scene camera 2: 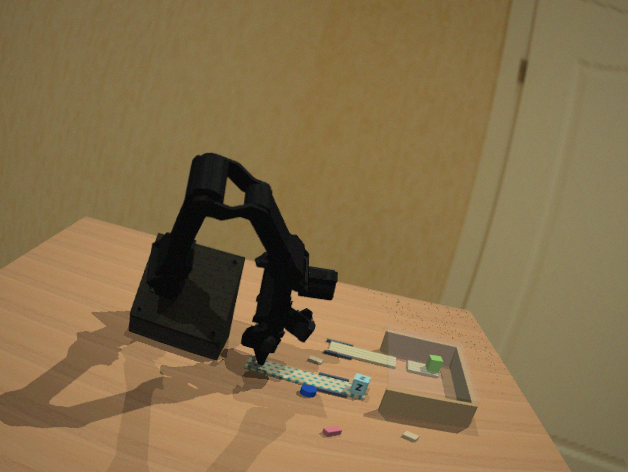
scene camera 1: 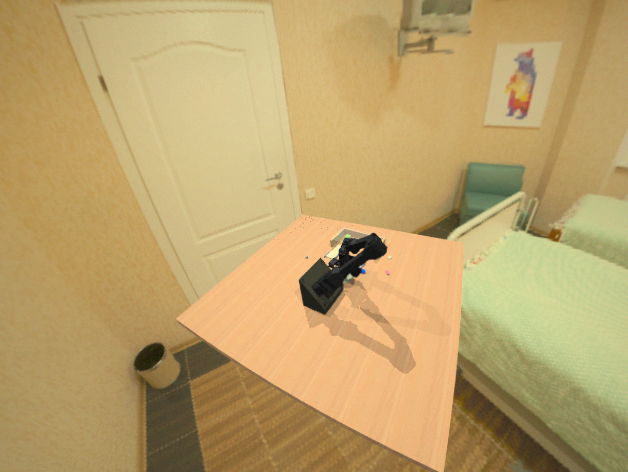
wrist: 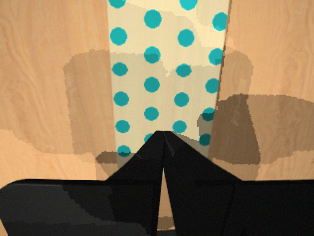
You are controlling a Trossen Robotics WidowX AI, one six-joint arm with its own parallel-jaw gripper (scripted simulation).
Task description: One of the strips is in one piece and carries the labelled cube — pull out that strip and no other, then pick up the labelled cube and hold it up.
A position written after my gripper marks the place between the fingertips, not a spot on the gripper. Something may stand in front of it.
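Note:
Scene camera 2: my gripper (scene camera 2: 260, 364). Wrist view: my gripper again (wrist: 162, 138).

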